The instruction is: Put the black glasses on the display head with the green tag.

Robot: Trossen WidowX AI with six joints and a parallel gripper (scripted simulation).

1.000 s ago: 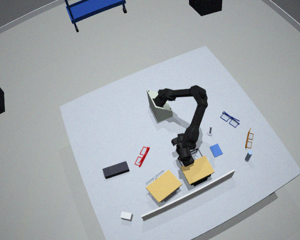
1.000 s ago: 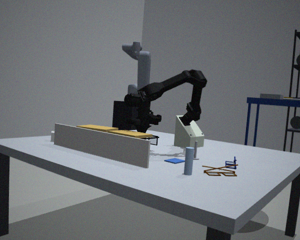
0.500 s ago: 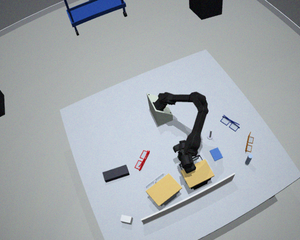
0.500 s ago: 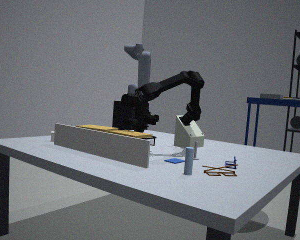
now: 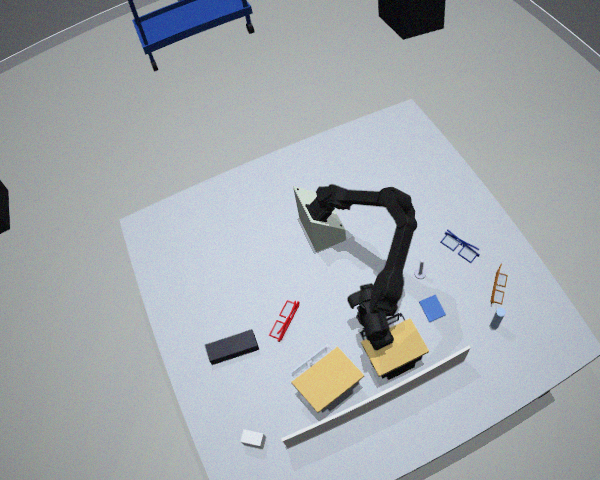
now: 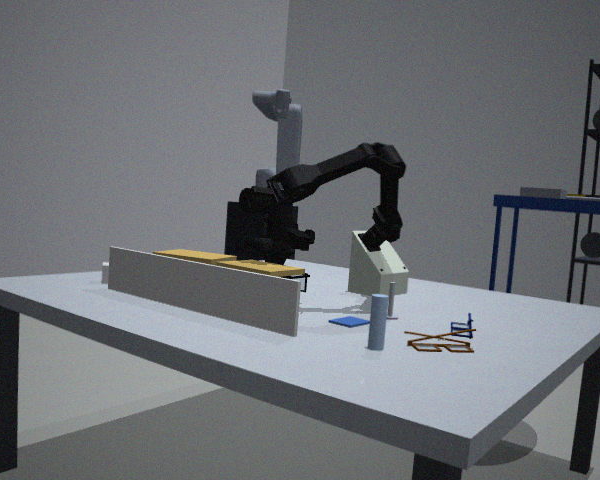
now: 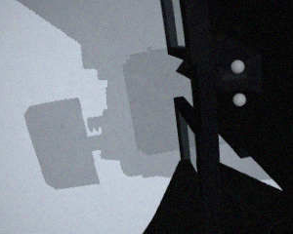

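Right now my gripper tip is 7 cm short of the dark display head, 3 cm to the right of it and 1 cm above it. Round my gripper tip: blue flat square 22 cm to the left, 6 cm below; grey peg 25 cm to the left, 13 cm behind, 4 cm below; long white board 21 cm ahead, 7 cm to the right, 1 cm below.
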